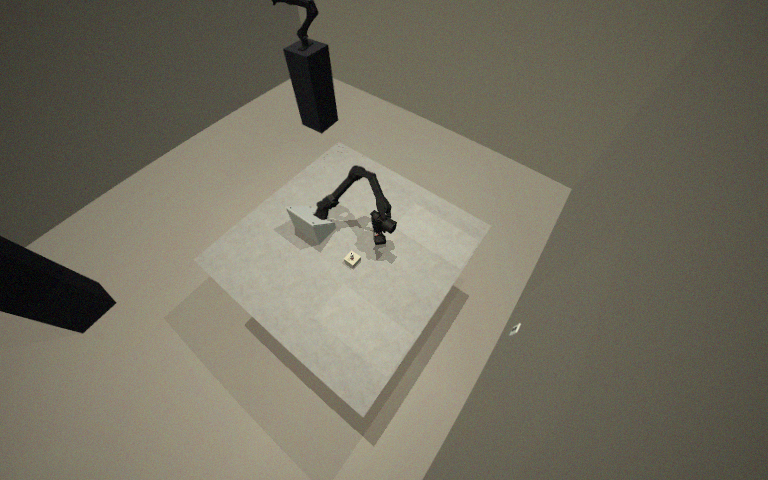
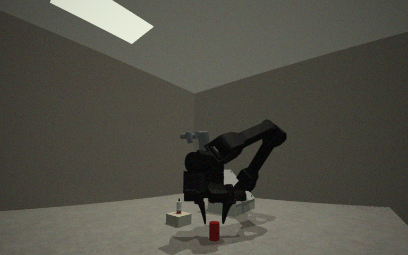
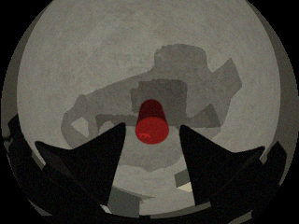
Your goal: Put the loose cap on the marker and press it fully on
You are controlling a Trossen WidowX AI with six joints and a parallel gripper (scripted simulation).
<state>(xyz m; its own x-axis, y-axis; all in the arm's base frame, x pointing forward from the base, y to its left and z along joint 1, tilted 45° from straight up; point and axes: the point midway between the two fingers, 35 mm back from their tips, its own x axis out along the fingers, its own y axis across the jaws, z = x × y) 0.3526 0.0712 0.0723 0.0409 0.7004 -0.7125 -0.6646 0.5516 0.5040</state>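
The red cap is 2 cm below my gripper tip. From my gripper tip the other things lie so: pale holder block 5 cm behind, 19 cm to the right, 3 cm below.
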